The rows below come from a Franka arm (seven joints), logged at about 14 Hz.
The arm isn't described. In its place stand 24 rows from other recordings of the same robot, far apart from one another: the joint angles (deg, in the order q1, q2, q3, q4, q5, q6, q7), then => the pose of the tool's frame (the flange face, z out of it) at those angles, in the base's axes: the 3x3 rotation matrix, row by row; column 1 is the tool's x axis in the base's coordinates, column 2 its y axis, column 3 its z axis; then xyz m.
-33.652 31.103 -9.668 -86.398 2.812 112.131 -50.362 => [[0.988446 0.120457 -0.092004], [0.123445 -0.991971 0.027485], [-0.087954 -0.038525 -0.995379]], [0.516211 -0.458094 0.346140]
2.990 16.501 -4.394 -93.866 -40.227 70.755 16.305 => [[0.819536 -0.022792 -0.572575], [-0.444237 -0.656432 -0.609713], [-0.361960 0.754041 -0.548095]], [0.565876 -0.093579 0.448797]
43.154 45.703 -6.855 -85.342 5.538 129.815 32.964 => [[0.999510 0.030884 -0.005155], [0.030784 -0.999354 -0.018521], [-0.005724 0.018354 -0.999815]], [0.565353 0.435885 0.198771]
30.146 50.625 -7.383 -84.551 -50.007 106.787 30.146 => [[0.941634 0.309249 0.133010], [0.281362 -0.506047 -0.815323], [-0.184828 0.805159 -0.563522]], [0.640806 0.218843 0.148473]
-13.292 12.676 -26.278 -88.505 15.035 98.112 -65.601 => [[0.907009 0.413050 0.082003], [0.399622 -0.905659 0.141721], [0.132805 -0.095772 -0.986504]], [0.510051 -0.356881 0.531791]
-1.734 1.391 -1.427 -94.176 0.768 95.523 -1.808 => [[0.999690 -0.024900 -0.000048], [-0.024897 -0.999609 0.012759], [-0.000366 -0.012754 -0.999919]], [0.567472 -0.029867 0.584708]
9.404 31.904 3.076 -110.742 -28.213 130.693 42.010 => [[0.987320 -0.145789 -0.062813], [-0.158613 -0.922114 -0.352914], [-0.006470 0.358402 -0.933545]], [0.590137 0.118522 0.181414]
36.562 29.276 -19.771 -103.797 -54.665 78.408 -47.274 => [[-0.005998 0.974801 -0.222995], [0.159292 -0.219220 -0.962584], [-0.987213 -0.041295 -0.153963]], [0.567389 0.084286 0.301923]
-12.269 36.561 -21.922 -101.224 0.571 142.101 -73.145 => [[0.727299 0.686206 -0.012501], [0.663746 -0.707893 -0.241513], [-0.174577 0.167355 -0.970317]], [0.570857 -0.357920 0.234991]
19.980 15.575 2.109 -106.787 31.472 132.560 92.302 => [[0.018956 -0.997322 0.070634], [-0.891468 0.015127 0.452832], [-0.452688 -0.071552 -0.888794]], [0.589698 0.248626 0.392266]
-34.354 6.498 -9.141 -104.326 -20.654 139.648 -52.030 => [[0.932744 0.303673 0.194350], [0.360471 -0.774908 -0.519208], [-0.007066 0.554346 -0.832256]], [0.462551 -0.434233 0.527938]
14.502 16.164 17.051 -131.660 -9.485 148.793 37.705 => [[0.999282 0.020759 0.031689], [0.020306 -0.999688 0.014530], [0.031980 -0.013876 -0.999392]], [0.450817 0.283281 0.233680]
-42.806 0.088 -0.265 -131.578 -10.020 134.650 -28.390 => [[0.990233 -0.133182 -0.041237], [-0.137501 -0.981814 -0.130904], [-0.023053 0.135295 -0.990537]], [0.376916 -0.355754 0.353114]
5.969 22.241 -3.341 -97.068 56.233 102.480 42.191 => [[0.427259 -0.896547 -0.116851], [-0.502294 -0.342837 0.793829], [-0.751765 -0.280477 -0.596810]], [0.638574 0.104315 0.382234]
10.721 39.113 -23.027 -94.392 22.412 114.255 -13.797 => [[0.961684 -0.150651 -0.229059], [-0.119366 -0.982226 0.144859], [-0.246810 -0.111967 -0.962574]], [0.648413 -0.090658 0.218898]
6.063 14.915 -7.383 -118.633 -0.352 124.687 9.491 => [[0.972253 -0.177249 -0.152669], [-0.184541 -0.982206 -0.034884], [-0.143769 0.062089 -0.987662]], [0.566637 -0.012136 0.294274]
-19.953 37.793 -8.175 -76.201 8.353 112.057 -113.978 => [[0.100519 0.994935 -0.001027], [0.993495 -0.100317 0.053898], [0.053522 -0.006438 -0.998546]], [0.656459 -0.314370 0.344814]
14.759 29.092 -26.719 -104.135 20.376 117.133 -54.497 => [[0.833901 0.522363 -0.178172], [0.546020 -0.827877 0.128381], [-0.080443 -0.204343 -0.975588]], [0.616019 -0.092307 0.267660]
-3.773 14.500 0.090 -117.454 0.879 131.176 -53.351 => [[0.654986 0.755534 -0.012723], [0.755640 -0.654862 0.012785], [0.001327 -0.017988 -0.999837]], [0.585071 -0.037335 0.314732]
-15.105 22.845 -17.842 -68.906 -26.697 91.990 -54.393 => [[0.852276 0.448032 -0.269987], [0.283136 -0.829110 -0.482090], [-0.439840 0.334431 -0.833485]], [0.561262 -0.365707 0.582796]
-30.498 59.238 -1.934 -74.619 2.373 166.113 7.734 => [[0.627648 -0.636812 0.447803], [-0.570896 -0.767578 -0.291380], [0.529278 -0.072765 -0.845322]], [0.660863 -0.413092 0.173939]
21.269 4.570 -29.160 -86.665 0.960 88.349 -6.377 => [[0.998758 -0.025330 -0.042908], [-0.026053 -0.999527 -0.016370], [-0.042473 0.017467 -0.998945]], [0.569237 -0.065402 0.609851]
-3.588 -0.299 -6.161 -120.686 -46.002 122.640 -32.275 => [[0.690102 0.720840 0.064415], [0.590882 -0.509811 -0.625260], [-0.417873 0.469555 -0.777753]], [0.539376 -0.123851 0.434091]
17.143 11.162 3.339 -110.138 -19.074 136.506 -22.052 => [[0.560434 0.755511 0.339287], [0.820391 -0.562549 -0.102459], [0.113457 0.335770 -0.935086]], [0.588421 0.214605 0.418497]
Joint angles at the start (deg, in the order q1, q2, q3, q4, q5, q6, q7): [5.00 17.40 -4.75 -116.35 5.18 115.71 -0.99]
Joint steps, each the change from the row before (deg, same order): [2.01 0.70 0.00 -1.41 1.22 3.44 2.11]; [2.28 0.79 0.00 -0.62 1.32 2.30 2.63]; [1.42 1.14 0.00 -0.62 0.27 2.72 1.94]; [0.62 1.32 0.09 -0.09 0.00 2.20 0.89]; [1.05 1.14 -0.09 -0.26 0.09 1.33 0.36]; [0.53 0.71 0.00 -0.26 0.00 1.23 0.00]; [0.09 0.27 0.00 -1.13 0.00 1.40 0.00]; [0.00 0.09 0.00 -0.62 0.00 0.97 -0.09]
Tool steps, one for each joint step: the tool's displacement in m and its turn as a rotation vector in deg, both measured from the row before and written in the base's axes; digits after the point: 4 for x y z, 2 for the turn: [-0.0020 0.0197 -0.0130 -0.02 -1.20 -1.06]; [-0.0012 0.0225 -0.0095 -0.04 -0.70 -1.35]; [-0.0009 0.0130 -0.0124 -0.61 -0.84 -0.84]; [0.0012 0.0063 -0.0112 -0.43 -0.75 -0.29]; [-0.0021 0.0086 -0.0114 -0.30 0.06 0.46]; [-0.0012 0.0045 -0.0073 -0.15 -0.28 0.46]; [-0.0051 -0.0006 -0.0082 -0.18 -0.02 -0.02]; [-0.0022 -0.0008 -0.0036 -0.06 -0.27 0.02]
